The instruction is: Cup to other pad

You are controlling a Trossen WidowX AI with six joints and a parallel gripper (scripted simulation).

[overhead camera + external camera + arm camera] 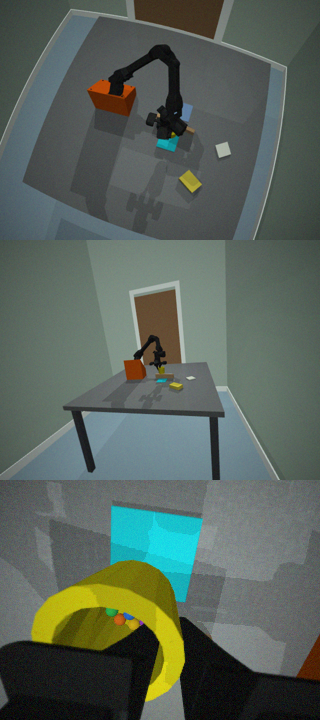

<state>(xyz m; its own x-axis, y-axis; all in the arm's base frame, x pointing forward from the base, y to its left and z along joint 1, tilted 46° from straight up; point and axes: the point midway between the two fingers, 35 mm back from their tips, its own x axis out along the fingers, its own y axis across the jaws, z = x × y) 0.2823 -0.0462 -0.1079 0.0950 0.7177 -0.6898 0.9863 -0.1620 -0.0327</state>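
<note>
Now: the cyan pad 20 mm ahead of my gripper tip, 20 mm to the right of it and 120 mm below it. Round my gripper tip: yellow block (180 mm ahead, 240 mm to the right, 100 mm below); wooden bar (50 mm ahead, 70 mm to the left, 100 mm below); white block (340 mm ahead, 30 mm to the right, 110 mm below).
</note>
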